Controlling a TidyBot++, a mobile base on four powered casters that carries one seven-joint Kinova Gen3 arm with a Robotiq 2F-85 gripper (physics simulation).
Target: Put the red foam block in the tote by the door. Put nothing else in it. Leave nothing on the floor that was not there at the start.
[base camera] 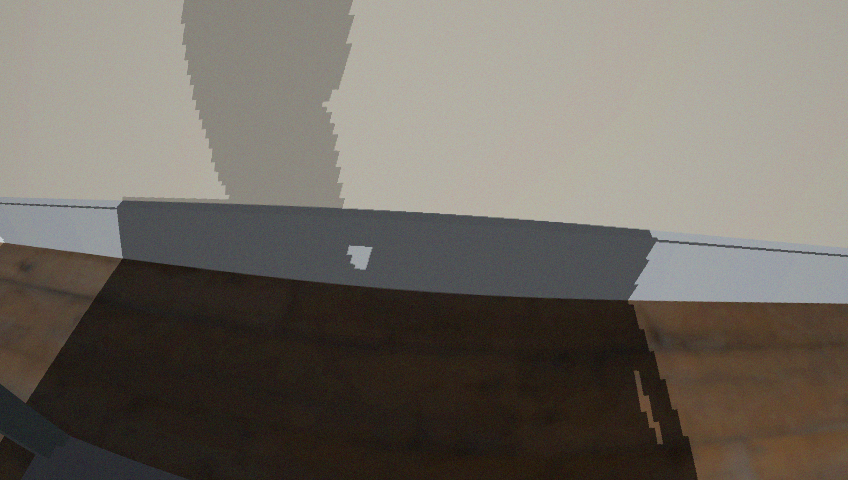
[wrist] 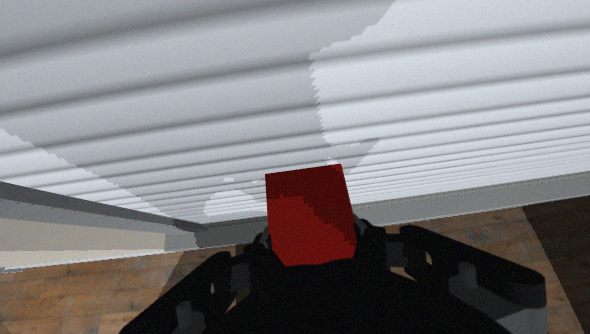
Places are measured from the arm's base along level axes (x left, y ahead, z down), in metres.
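Pixels of known places: gripper, fingertip midpoint: [wrist: 311, 231].
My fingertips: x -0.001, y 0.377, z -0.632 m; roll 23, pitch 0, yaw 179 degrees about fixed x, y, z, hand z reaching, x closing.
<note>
Ahead of a thing's pixels: the offset from my fingertips to its middle. "*": to the spot under its first point. Level surfaces: height alone.
The red foam block @[dy +0.001, dx +0.000, dz -0.005 m] [wrist: 307, 207] is held between the fingers of my gripper [wrist: 311, 231] at the lower middle of the wrist view. Its upper part and right side are in shade. The gripper is shut on it, and its lower end is hidden by the dark gripper body. The block appears in front of a white ribbed panel and above the floor. The tote does not show in either view. Whether the ribbed panel belongs to the door I cannot tell.
The white ribbed panel [wrist: 450, 85] fills the upper wrist view, with a grey frame edge [wrist: 425, 206] along its bottom. In the base view a beige wall [base camera: 535, 107] and its baseboard @[* dy +0.039, dx -0.342, dz +0.980 m] [base camera: 743, 273] stand close ahead, across the wooden floor @[dz +1.029 m] [base camera: 761, 368]. Shadows fall on them.
</note>
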